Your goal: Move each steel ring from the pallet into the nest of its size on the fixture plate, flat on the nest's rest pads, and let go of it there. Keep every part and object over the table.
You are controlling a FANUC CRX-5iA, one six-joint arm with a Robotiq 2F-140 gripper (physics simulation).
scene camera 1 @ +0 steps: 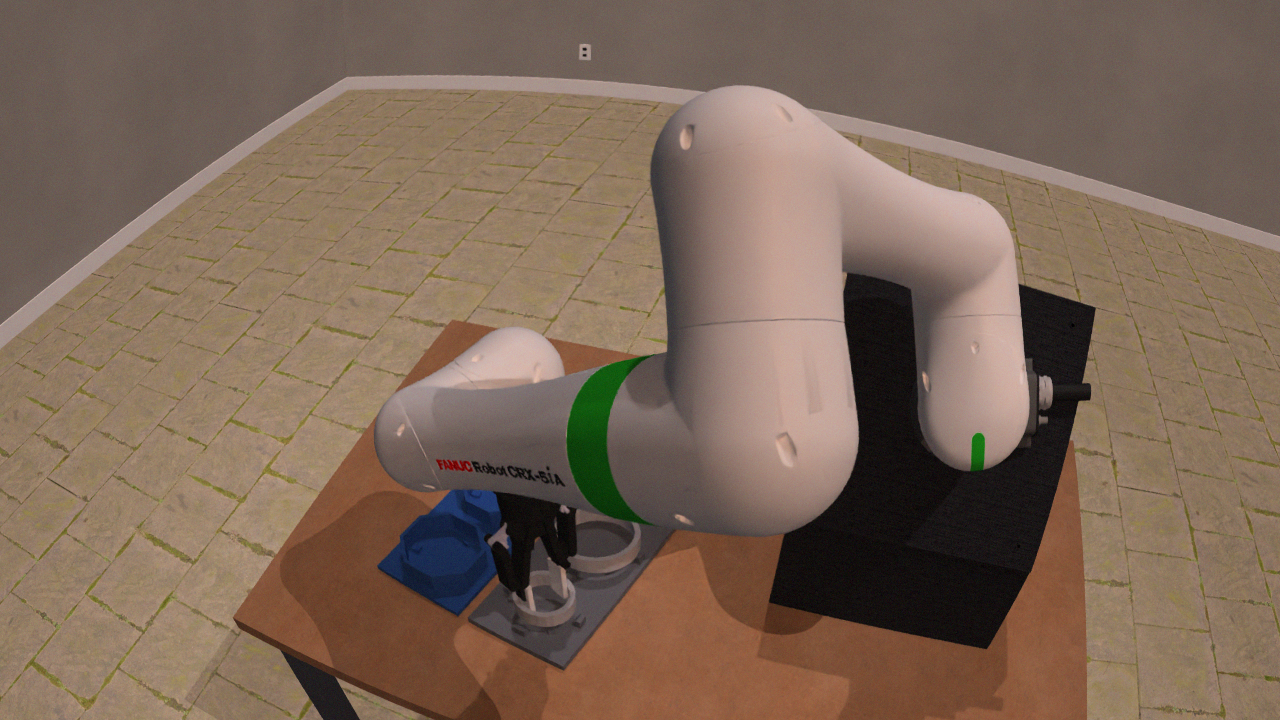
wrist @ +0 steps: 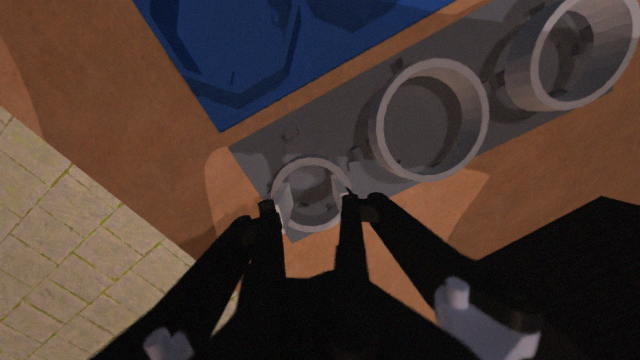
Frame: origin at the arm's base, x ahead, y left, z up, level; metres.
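Seen in the pictures: gripper, fingertip midpoint: (scene camera 1: 544, 601) (wrist: 311, 189).
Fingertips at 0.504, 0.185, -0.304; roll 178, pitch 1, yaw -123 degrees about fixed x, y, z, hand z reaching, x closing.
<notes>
A point is followed by its place in that frame, as x, y, z.
The small steel ring (scene camera 1: 547, 617) {0.485, 0.225, -0.285} (wrist: 316, 228) {0.471, 0.208, -0.283} is level at the near end of the grey fixture plate (scene camera 1: 563, 653) {0.459, 0.249, -0.333} (wrist: 320, 120) {0.554, 0.124, -0.333}; whether it touches the plate I cannot tell. Both fingers of my gripper (scene camera 1: 546, 600) {0.504, 0.185, -0.304} (wrist: 312, 200) {0.504, 0.185, -0.304} reach down inside the ring and hold it from within, pads against its inner wall. Small dark studs show around and through the ring. A larger ring (scene camera 1: 608, 564) {0.438, 0.093, -0.300} (wrist: 381, 122) {0.511, 0.080, -0.296} stands on the plate beside it. A third ring (wrist: 520, 75) {0.449, -0.058, -0.303} is farther along; the arm hides it in the scene view. The blue pallet (scene camera 1: 447, 591) {0.656, 0.191, -0.337} (wrist: 225, 117) {0.633, 0.207, -0.337} shows octagonal pockets.
A large black box (scene camera 1: 895, 573) {0.039, 0.104, -0.218} (wrist: 575, 260) {0.193, -0.010, -0.286} stands on the right side of the wooden table (scene camera 1: 680, 644) {0.312, 0.183, -0.345} (wrist: 100, 125) {0.731, 0.329, -0.345}. The pallet lies close alongside the fixture plate, with a narrow strip of table between them. The table's edge and the tiled floor (wrist: 60, 230) are at the left of the wrist view.
</notes>
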